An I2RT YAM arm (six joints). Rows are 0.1 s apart.
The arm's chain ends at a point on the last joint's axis. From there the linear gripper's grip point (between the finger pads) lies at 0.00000 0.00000 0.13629 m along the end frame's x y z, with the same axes.
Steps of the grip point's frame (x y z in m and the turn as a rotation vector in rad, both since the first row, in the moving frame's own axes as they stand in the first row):
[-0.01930, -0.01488, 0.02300, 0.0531, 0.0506, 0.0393]
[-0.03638, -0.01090, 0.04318, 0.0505, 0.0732, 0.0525]
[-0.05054, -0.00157, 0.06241, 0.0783, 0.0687, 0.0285]
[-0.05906, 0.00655, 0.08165, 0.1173, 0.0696, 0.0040]
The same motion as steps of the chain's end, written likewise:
[-0.02633, -0.00779, 0.02337, 0.0531, 0.0506, 0.0393]
[-0.04652, -0.00429, 0.04372, 0.0505, 0.0732, 0.0525]
[-0.06004, 0.00895, 0.06315, 0.0783, 0.0687, 0.0285]
[-0.06855, 0.02247, 0.08292, 0.1173, 0.0696, 0.0040]

